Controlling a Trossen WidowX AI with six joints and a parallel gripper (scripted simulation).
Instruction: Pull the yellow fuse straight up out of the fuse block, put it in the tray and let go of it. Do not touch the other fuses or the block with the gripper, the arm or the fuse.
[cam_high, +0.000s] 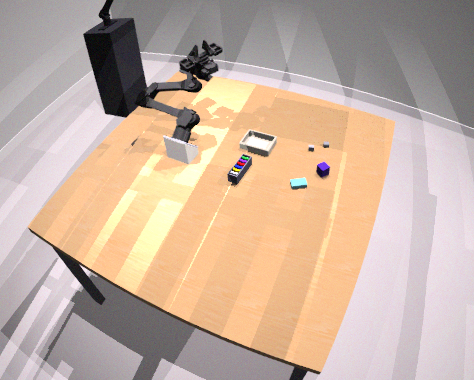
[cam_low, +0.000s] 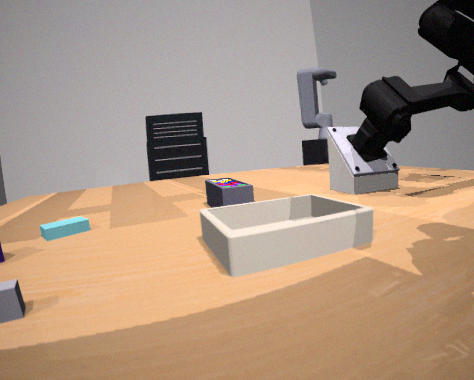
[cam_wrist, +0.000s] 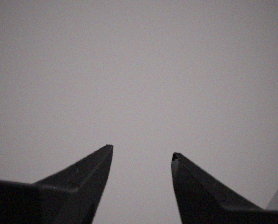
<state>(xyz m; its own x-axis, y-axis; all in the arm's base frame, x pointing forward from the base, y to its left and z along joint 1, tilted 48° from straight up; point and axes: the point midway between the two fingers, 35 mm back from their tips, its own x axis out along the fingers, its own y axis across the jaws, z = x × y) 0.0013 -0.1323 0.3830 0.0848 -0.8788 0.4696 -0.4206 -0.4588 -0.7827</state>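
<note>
The yellow fuse is 22 cm ahead of my gripper tip, 23 cm to the right of it and 44 cm below it. Round my gripper tip: green fuse: 23 cm ahead, 15 cm to the right, 44 cm below; purple fuse: 23 cm ahead, 17 cm to the right, 44 cm below; grey tray: 24 cm ahead, 2 cm to the right, 46 cm below.
</note>
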